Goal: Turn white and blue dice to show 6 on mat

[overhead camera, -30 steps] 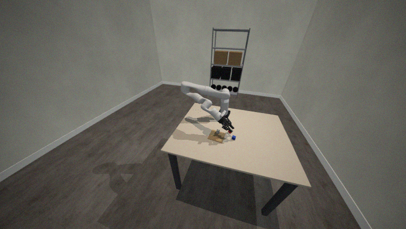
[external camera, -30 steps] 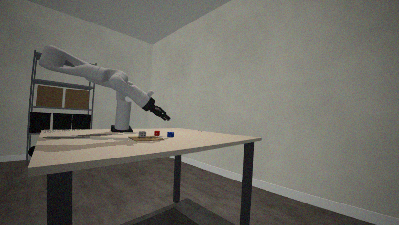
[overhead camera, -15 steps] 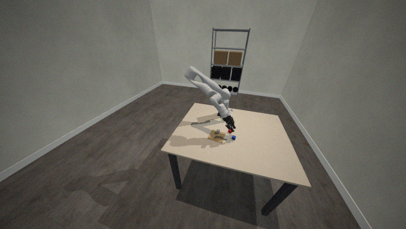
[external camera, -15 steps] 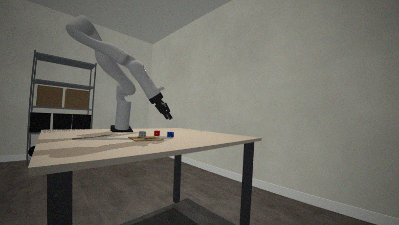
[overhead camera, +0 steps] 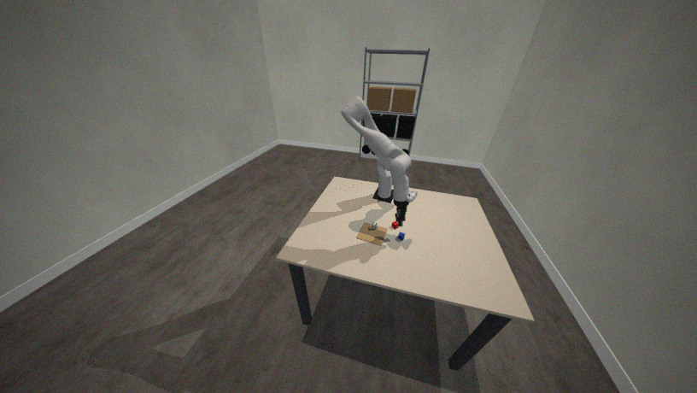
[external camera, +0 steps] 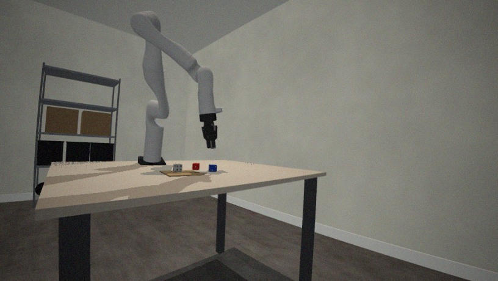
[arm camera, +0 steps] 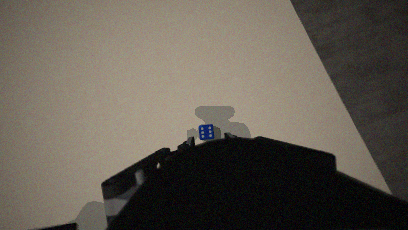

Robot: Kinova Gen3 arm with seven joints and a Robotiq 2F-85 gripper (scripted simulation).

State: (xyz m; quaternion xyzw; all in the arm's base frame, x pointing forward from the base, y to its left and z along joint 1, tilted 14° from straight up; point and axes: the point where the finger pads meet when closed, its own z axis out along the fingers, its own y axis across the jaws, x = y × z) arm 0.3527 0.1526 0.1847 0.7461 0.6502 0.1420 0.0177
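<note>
My gripper is now 11 cm above the blue die and 2 cm to the right of it. The rest, counted from my hand: tan mat 14 cm to the right, 12 cm below, 2 cm ahead; white die 14 cm to the right, 10 cm below, 3 cm behind; red die 11 cm below, 8 cm behind, 3 cm to the right.
</note>
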